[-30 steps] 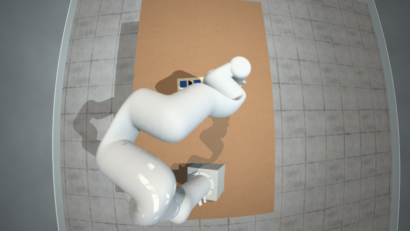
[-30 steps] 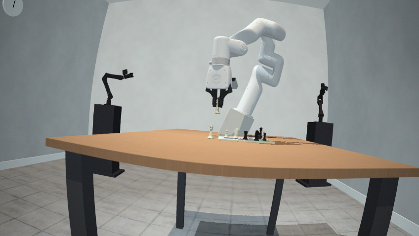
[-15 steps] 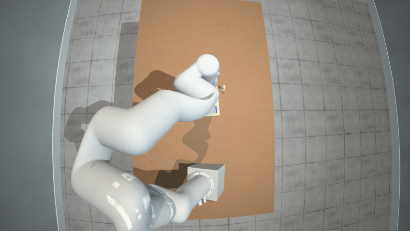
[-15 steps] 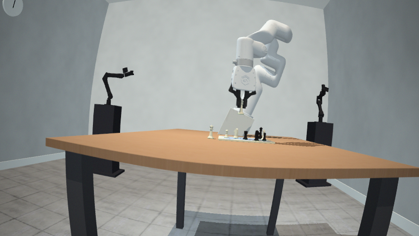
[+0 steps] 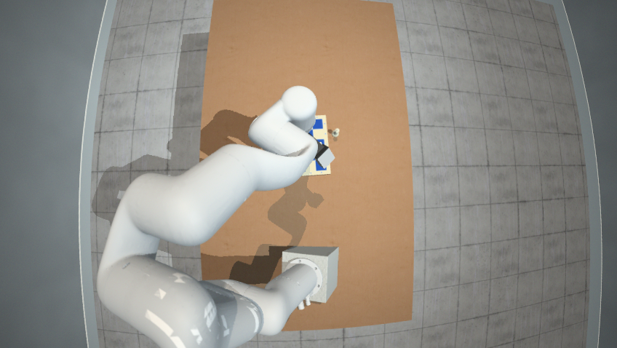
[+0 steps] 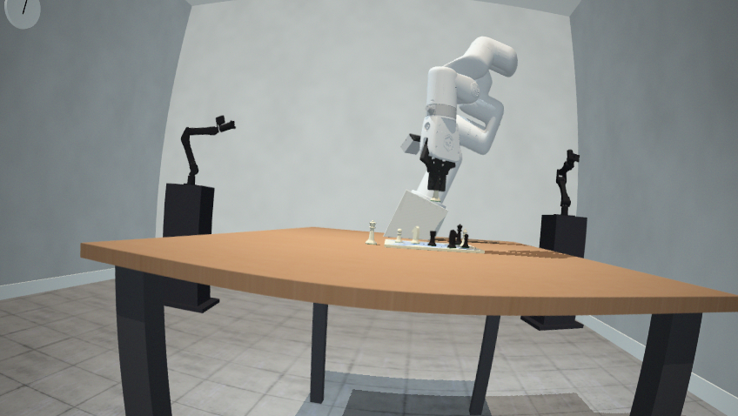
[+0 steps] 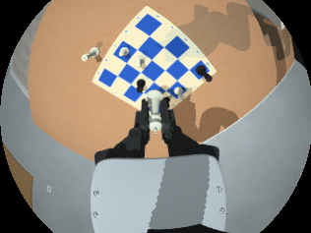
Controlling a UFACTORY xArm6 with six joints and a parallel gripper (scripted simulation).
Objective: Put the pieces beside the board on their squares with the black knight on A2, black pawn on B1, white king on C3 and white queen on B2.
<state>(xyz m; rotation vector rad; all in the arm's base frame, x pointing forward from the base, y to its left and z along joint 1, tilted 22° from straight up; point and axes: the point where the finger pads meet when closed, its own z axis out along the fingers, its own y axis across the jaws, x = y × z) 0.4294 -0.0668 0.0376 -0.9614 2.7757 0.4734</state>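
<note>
Right now my hand is 1 cm past the pale piece, 4 cm to the left of it and 13 cm above it. From my hand the other things lie so: white piece 1 cm below; black chess piece 7 cm behind, 8 cm to the left, 12 cm below; chessboard 15 cm below.
</note>
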